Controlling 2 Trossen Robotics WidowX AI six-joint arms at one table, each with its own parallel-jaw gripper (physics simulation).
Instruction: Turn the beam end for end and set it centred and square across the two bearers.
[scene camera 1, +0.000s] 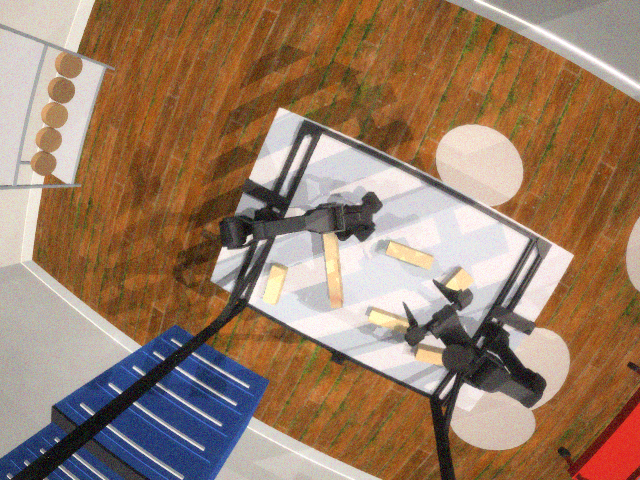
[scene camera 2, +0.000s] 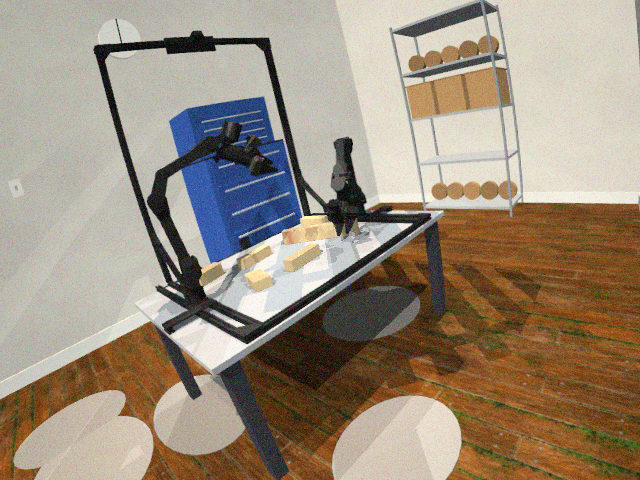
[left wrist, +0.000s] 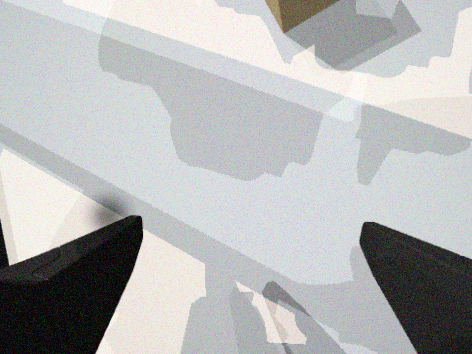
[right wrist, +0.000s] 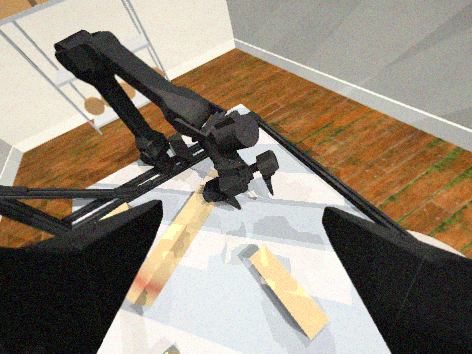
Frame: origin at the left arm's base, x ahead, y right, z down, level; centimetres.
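Seen in the pictures: left gripper, fingertip midpoint: (scene camera 2: 342, 235) (left wrist: 253, 229) (right wrist: 256, 201); right gripper, fingertip midpoint: (scene camera 1: 417, 290) (scene camera 2: 275, 166) (right wrist: 244, 210); left arm's base, origin of the base link: (scene camera 1: 271, 219) (scene camera 2: 359, 215) (right wrist: 167, 167); right arm's base, origin of the base link: (scene camera 1: 490, 329) (scene camera 2: 196, 301).
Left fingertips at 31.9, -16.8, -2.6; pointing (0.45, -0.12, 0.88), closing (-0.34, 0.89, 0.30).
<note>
Pixels of each thing's top centre, then the offset from my left fingertips to it, as dx, dy, dz. "pt": a spot on its surface instead.
- long wooden beam, middle of its top: (right wrist: 179, 224) (scene camera 1: 331, 260) (scene camera 2: 318, 225) -5.3, +19.0, -1.8
- block corner, surface spot: (left wrist: 305, 12) pt +10.0, +5.8, +3.8
The long wooden beam (scene camera 1: 332, 271) (scene camera 2: 310, 233) (right wrist: 175, 245) lies on the table, with a red mark near one end in the right wrist view; the left arm hides its other end in scene camera 1. Shorter wooden blocks lie apart from it, one (scene camera 1: 409, 254) (scene camera 2: 302, 257) (right wrist: 290, 292) near the middle and one (scene camera 1: 275, 284) left of the beam; I cannot tell which are the bearers. My left gripper (scene camera 1: 374, 217) (scene camera 2: 346, 230) (left wrist: 253, 229) (right wrist: 256, 201) is open and empty, low beside the beam. My right gripper (scene camera 1: 420, 293) (scene camera 2: 275, 169) is open, high above the table.
More blocks lie toward the right arm in scene camera 1: one (scene camera 1: 459, 279) (scene camera 2: 259, 279), one (scene camera 1: 388, 318) and one (scene camera 1: 430, 354) (scene camera 2: 211, 272) partly under the arm. A block corner (left wrist: 305, 12) tops the left wrist view. A black frame (scene camera 1: 403, 165) (scene camera 2: 330, 281) borders the table.
</note>
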